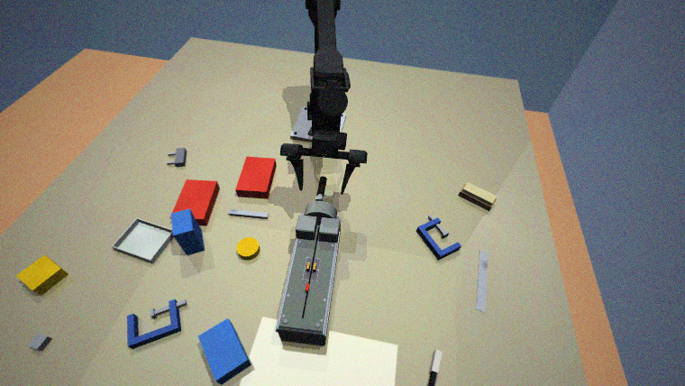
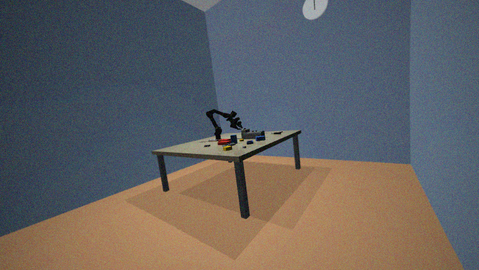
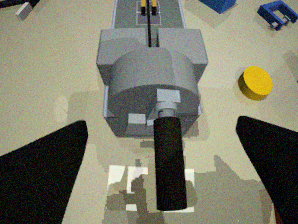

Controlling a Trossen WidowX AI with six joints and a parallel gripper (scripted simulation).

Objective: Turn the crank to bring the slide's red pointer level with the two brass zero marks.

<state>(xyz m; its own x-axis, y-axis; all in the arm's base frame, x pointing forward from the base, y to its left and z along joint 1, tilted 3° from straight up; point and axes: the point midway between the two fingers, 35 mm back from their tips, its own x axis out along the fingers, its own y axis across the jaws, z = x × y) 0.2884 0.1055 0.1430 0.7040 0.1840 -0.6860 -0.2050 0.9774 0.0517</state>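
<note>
Right now my gripper tip is 2 cm past the dark crank handle and 1 cm to the left of it. Round my gripper tip: tan block 37 cm to the left, 21 cm behind, 11 cm below; then red pointer 20 cm ahead, 4 cm to the left, 4 cm below; then grey strip 40 cm to the left, 12 cm below, 3 cm ahead.
</note>
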